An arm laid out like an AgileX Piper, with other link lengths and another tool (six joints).
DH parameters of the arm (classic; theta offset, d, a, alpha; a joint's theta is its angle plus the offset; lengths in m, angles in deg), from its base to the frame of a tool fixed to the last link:
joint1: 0 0.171 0 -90
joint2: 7.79 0 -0.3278 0
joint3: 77.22 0 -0.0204 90
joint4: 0 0.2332 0 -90
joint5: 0 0 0 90
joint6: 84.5 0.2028 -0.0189 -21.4
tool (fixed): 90 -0.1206 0 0
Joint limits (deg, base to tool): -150..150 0..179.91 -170..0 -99.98..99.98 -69.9..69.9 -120..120
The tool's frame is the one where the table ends.
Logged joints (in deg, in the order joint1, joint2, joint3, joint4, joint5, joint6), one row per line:
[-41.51, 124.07, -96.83, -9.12, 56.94, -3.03]
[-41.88, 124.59, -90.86, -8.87, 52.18, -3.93]
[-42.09, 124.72, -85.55, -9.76, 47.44, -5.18]
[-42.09, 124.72, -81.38, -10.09, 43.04, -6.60]
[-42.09, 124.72, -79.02, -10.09, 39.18, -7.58]
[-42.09, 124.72, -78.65, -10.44, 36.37, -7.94]
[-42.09, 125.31, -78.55, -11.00, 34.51, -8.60]
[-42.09, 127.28, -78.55, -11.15, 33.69, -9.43]
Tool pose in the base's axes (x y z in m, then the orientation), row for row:
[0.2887, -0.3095, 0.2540, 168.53, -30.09, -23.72]
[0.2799, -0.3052, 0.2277, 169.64, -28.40, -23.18]
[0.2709, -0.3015, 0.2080, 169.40, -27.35, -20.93]
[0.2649, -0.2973, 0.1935, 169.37, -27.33, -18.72]
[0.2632, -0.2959, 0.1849, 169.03, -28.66, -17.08]
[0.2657, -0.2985, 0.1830, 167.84, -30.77, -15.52]
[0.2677, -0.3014, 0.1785, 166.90, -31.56, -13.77]
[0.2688, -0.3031, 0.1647, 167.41, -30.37, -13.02]
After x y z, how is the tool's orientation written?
As angles about the fixed x, y, z axes (roll, pitch, yaw), in degrees.
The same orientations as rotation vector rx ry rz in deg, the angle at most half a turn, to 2 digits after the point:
[154.13, -36.74, 38.40]
[156.28, -35.81, 36.81]
[157.63, -32.81, 35.80]
[158.59, -29.84, 36.26]
[158.35, -27.77, 38.31]
[156.91, -26.08, 41.06]
[156.38, -24.05, 42.19]
[157.70, -22.80, 40.96]

